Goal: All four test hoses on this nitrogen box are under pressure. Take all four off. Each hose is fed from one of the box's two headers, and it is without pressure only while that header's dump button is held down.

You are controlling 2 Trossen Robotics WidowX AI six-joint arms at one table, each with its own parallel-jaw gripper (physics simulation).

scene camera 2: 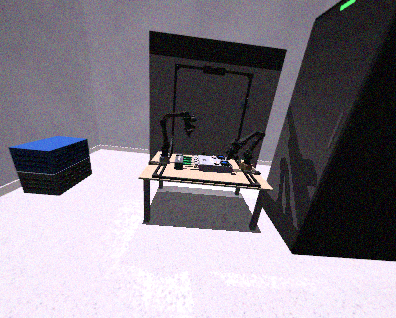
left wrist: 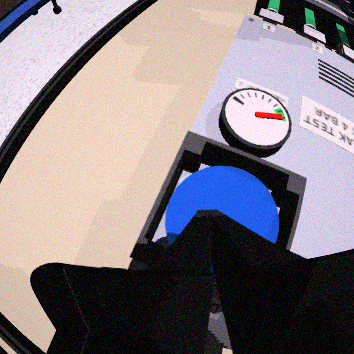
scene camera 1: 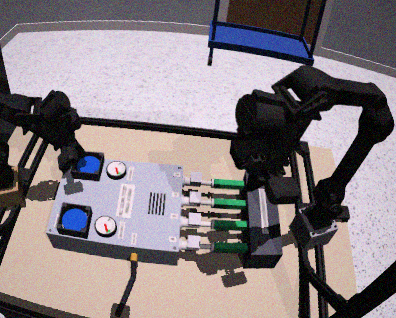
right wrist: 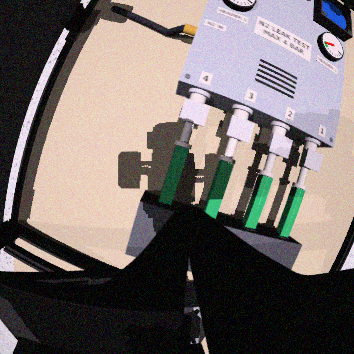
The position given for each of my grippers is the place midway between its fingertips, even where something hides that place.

My left gripper [scene camera 1: 84, 153] is shut, with nothing in its grasp. My right gripper [scene camera 1: 248, 190] is shut and holds nothing. Also in view: a grey nitrogen box [left wrist: 267, 68].
My left gripper shows as well in the left wrist view [left wrist: 206, 218]. My right gripper also shows in the right wrist view [right wrist: 186, 216]. The grey nitrogen box is seen too in the right wrist view [right wrist: 277, 71].
